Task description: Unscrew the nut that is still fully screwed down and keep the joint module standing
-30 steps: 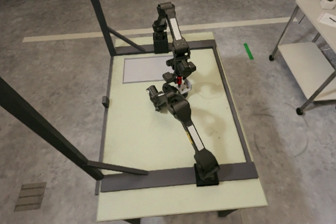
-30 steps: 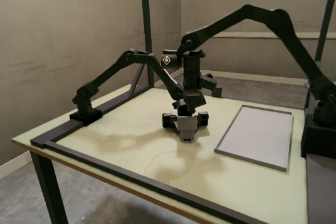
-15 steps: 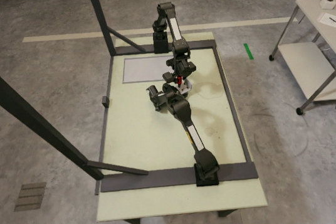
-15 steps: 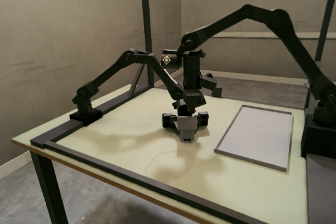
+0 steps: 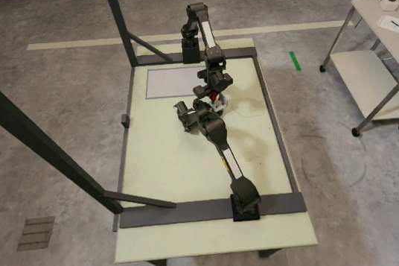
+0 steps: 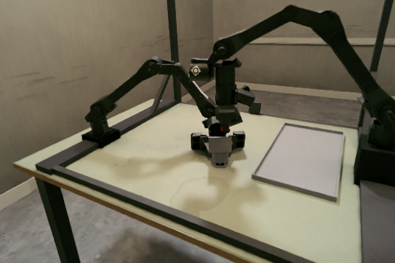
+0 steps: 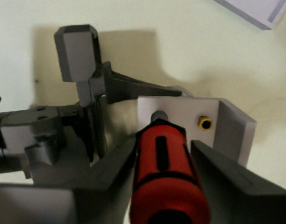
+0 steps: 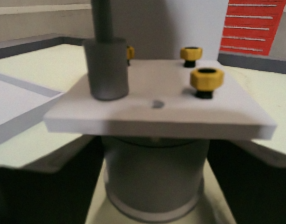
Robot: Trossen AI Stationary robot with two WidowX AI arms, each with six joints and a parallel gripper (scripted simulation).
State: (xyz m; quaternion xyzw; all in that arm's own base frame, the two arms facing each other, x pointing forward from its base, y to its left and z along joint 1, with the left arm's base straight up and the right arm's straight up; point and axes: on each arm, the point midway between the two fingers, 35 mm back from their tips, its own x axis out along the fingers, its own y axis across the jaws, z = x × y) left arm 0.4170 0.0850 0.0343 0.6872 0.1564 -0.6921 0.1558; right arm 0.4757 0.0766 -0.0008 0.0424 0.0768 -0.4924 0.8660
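My left hand is 30 mm above the red-handled nut driver. The rest, counted from my left hand: nut (10 mm ahead, 30 mm to the right, 70 mm below); then pale bracket (20 mm ahead, 10 mm to the right, 70 mm below); then grey joint module (20 mm ahead, 10 mm to the right, 110 mm below).
Now: the grey joint module 20 mm ahead of my right hand and 10 mm to the left of it. The rest, counted from my right hand: nut (40 mm above, 10 mm to the right, 10 mm ahead); then pale bracket (40 mm above, 30 mm ahead, 10 mm to the left); then red-handled nut driver (80 mm above, 20 mm to the left).
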